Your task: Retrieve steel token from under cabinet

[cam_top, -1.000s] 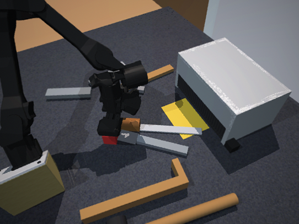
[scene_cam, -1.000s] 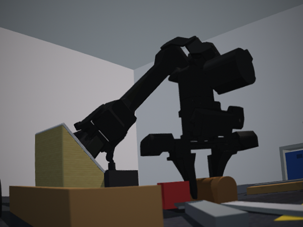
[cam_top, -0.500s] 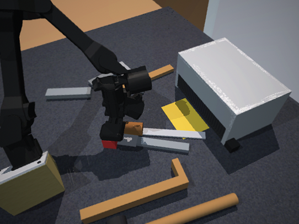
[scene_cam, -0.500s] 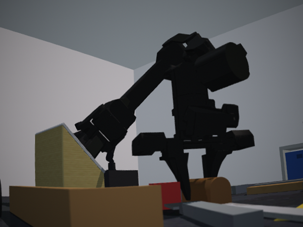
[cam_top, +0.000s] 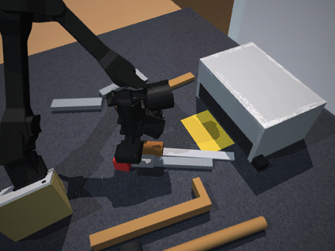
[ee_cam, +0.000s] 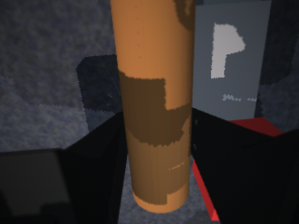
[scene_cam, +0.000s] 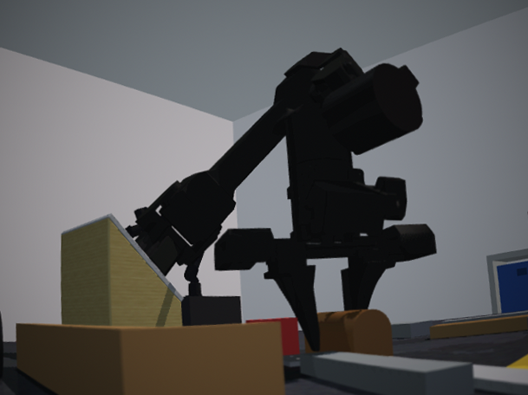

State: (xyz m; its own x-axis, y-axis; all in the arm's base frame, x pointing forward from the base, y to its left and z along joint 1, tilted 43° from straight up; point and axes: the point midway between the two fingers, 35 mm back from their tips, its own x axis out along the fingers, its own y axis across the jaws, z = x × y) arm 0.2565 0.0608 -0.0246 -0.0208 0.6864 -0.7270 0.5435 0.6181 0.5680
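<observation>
My gripper tip is now 5 cm past the red cube, 2 cm to the left of it and 1 cm below it. From my gripper tip the other things lie so: grey bar (26 cm to the left, 10 cm behind); then small grey cube (15 cm to the left, 14 cm ahead); then wooden strip (19 cm to the left, 16 cm ahead).
</observation>
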